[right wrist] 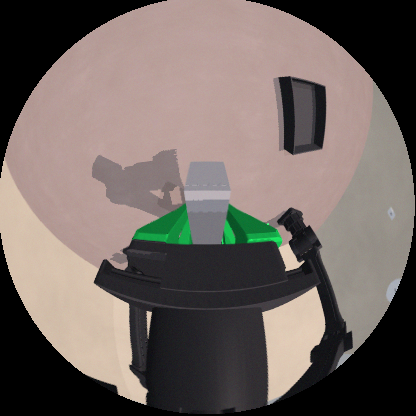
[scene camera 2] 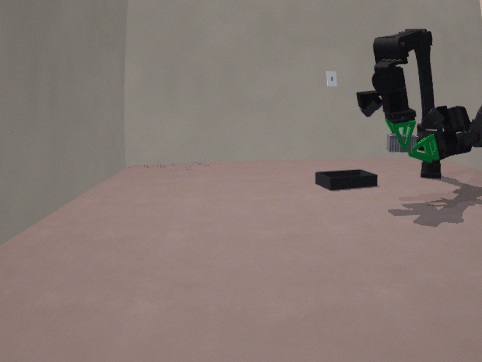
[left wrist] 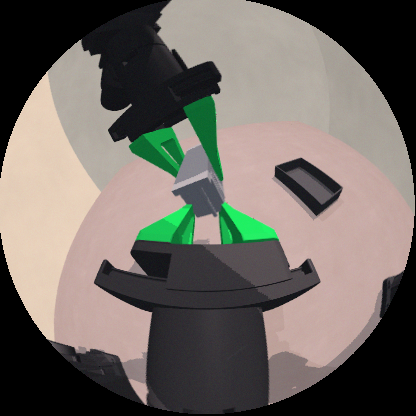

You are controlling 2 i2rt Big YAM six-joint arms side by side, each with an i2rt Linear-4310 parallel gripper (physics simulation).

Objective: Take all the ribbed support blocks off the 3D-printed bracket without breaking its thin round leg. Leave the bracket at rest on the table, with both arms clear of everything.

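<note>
The grey printed piece, the bracket with its supports [scene camera 2: 393, 143] [left wrist: 197, 184] [right wrist: 208, 205], is in the air above the table. Fine ribs show on its side in scene camera 2. My right gripper [scene camera 2: 405, 148] [left wrist: 207, 183] [right wrist: 206, 204] points down and is shut on the piece. My left gripper [scene camera 2: 411, 153] [left wrist: 206, 204] comes in from the side, and its fingertips sit close against both sides of the piece's lower end, apparently shut on it. The thin round leg cannot be made out, and the supports cannot be told apart from the bracket.
An open black tray [scene camera 2: 355, 183] [left wrist: 295, 188] [right wrist: 287, 115] stands on the table [scene camera 2: 225, 260], left of the arms in scene camera 2. The two grippers are very close together. Dark arm parts show at the edges of both wrist views.
</note>
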